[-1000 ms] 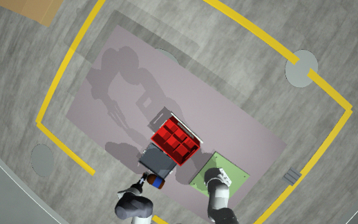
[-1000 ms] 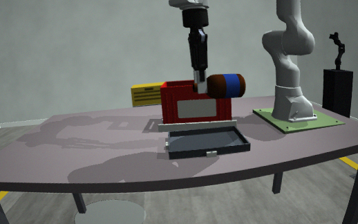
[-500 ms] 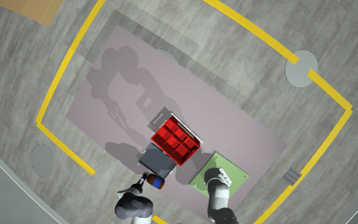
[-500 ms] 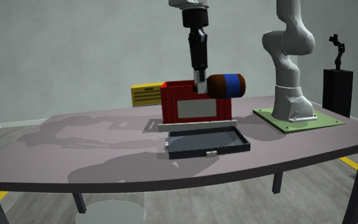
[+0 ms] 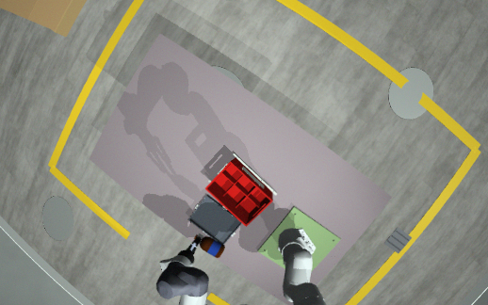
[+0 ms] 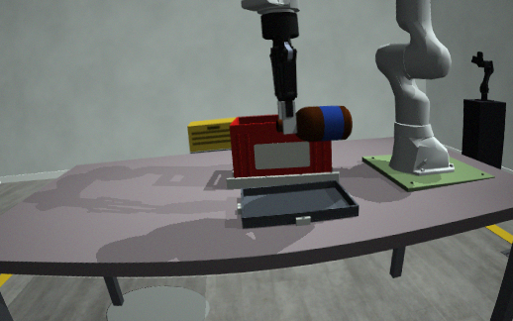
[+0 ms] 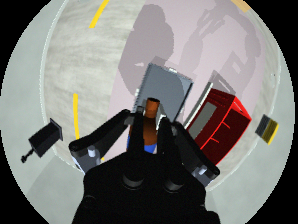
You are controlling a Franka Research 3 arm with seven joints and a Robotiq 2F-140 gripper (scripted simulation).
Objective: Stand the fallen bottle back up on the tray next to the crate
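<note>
The glass bottle is 50 mm behind my hand, 20 mm below it and 10 mm to the right of it. Round my hand: tray: 200 mm below, 50 mm to the right, 10 mm behind; then red crate: 300 mm to the right, 130 mm below, 20 mm ahead.
</note>
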